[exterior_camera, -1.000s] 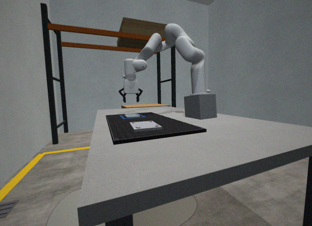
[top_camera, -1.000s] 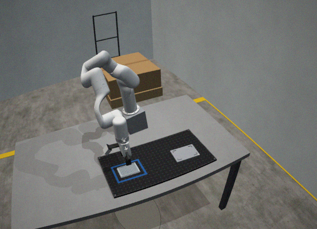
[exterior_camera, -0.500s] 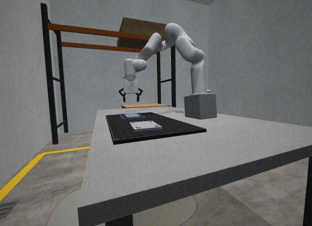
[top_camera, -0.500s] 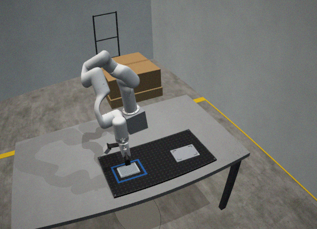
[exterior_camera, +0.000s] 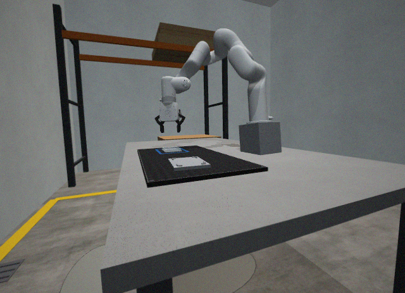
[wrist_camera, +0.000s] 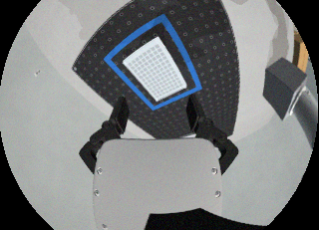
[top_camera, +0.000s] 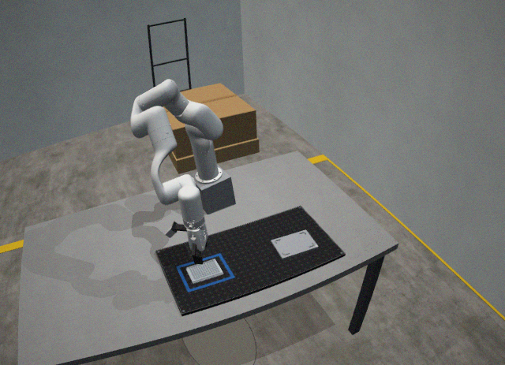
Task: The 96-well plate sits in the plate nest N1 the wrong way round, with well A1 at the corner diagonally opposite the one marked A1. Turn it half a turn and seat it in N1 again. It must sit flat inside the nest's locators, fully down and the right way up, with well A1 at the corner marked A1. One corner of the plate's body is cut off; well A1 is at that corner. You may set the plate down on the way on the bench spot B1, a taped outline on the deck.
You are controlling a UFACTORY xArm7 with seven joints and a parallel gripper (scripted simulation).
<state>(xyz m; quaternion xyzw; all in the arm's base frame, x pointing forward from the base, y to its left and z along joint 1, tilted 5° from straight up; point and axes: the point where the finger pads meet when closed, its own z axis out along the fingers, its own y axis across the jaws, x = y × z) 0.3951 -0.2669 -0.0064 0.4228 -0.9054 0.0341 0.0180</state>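
The white 96-well plate is 10 cm below my hand. Also, from my hand: plate nest N1: 9 cm ahead, 38 cm to the left, 10 cm below.
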